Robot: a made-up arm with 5 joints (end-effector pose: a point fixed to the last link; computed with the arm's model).
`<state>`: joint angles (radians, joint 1 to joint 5).
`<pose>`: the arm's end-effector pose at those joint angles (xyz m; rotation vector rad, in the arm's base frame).
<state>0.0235 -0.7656 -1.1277 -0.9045 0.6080</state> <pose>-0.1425 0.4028 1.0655 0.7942 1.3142 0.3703</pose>
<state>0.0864 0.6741 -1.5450 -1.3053 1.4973</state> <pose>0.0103 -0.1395 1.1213 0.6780 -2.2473 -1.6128</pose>
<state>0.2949 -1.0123 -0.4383 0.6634 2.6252</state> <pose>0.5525 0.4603 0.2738 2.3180 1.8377 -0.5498</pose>
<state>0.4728 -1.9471 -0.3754 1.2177 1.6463</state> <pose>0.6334 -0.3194 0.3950 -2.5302 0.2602 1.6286</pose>
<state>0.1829 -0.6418 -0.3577 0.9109 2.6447</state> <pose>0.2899 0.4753 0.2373 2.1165 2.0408 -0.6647</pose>
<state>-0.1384 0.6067 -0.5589 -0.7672 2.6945</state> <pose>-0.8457 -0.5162 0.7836 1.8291 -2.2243 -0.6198</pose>
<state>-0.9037 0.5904 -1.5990 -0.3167 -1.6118</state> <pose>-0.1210 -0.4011 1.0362 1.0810 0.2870 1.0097</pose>
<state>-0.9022 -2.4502 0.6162 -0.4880 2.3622</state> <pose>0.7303 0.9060 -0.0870 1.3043 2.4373 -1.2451</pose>
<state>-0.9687 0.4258 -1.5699 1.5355 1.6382</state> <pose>-0.3000 0.0872 0.3553 -1.0099 2.4067 -0.8389</pose>
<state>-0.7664 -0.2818 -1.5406 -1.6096 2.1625</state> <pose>0.3588 -0.6782 0.8477 0.4792 -1.0709 -2.2778</pose>
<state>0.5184 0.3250 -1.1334 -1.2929 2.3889</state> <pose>-0.4832 0.1982 0.9374 1.0230 -2.4462 -0.8058</pose>
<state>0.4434 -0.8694 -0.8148 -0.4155 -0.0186</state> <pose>0.1577 0.8851 0.4490 0.2698 0.3405 -0.6989</pose>
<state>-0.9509 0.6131 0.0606 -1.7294 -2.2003</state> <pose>-0.4802 -1.1147 -0.2392 -2.6302 0.6993 -0.4388</pose>
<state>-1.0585 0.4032 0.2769 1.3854 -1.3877</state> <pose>-0.3073 -0.1740 0.4611 0.2881 -0.6644 -0.8601</pose>
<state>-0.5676 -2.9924 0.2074 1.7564 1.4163</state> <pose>0.3167 -0.3515 0.1331 -0.7557 0.9523 1.9274</pose>
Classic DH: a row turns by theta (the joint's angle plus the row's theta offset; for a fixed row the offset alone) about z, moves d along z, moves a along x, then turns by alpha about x. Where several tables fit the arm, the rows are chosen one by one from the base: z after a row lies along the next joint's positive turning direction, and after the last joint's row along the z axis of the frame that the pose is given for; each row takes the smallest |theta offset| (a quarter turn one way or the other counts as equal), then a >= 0, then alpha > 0; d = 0 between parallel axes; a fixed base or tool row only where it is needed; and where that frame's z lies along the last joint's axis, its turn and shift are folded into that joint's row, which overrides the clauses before.
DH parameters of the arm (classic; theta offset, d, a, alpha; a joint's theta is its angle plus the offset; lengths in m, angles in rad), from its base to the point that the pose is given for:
base (fixed): -1.1181 0.2485 0.198 2.1214
joint 1: 0 -0.0061 -0.0053 -2.1214
joint 2: 1.1181 -0.1838 -0.218 1.5708
joint 3: 0 -0.122 -0.457 1.5708
joint 4: 0 -0.147 -0.212 1.5708
joint 5: 0 0.544 -0.044 1.5708
tool (fixed): 0 -0.05 0 0

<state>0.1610 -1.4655 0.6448 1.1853 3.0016</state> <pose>0.5733 0.1888 0.1986 2.3005 0.3876 -0.2734</pose>
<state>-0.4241 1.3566 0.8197 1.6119 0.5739</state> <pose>-0.2898 -0.4133 0.2270 1.1291 0.7225 0.2190</pose>
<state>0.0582 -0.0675 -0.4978 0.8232 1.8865</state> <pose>-0.1637 0.5329 0.3179 0.7642 2.1541 -0.8836</pose>
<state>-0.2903 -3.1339 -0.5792 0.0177 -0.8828</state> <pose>0.9184 -0.7454 0.2690 -0.6061 0.3072 -2.8854</pose>
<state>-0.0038 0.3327 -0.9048 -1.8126 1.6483</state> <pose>-0.4250 -0.6264 0.9136 -1.1531 1.6196 2.2903</pose>
